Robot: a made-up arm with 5 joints.
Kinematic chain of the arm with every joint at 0, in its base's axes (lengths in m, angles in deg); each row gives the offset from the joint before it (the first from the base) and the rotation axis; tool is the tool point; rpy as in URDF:
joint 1: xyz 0.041 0 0.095 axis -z
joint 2: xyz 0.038 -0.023 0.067 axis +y
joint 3: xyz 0.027 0 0.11 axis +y
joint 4: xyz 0.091 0 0.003 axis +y
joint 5: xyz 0.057 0.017 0 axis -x
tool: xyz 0 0 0 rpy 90 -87.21 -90
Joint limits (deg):
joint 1: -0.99..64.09
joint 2: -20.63..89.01
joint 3: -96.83..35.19
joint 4: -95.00..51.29
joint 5: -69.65..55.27
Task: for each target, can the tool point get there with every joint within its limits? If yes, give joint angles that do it. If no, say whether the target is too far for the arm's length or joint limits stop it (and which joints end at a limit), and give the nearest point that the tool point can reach.
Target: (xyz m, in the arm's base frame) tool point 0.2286 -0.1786 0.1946
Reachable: yes | joints 42.26 31.53 -11.85 -0.01 -34.79
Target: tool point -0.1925 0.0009 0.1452
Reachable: no: joint limits stop it (at a limit: joint 2, joint 3, joint 4) | nearest point -0.0275 0.0003 0.3232 | short by 0.243 m
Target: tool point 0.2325 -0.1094 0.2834
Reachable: yes | joints 28.18 8.71 1.13 -40.78 10.22
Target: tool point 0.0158 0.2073 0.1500
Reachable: no: joint limits stop it (at a limit: joint 1, joint 2, joint 3, joint 4) | nearest point 0.0058 0.0587 0.3232 | short by 0.228 m
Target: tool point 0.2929 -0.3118 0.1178
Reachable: no: too far | nearest point 0.2279 -0.2314 0.1304 | short by 0.104 m
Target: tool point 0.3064 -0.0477 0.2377
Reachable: yes | joints 8.91 39.09 -26.72 -37.15 -19.73
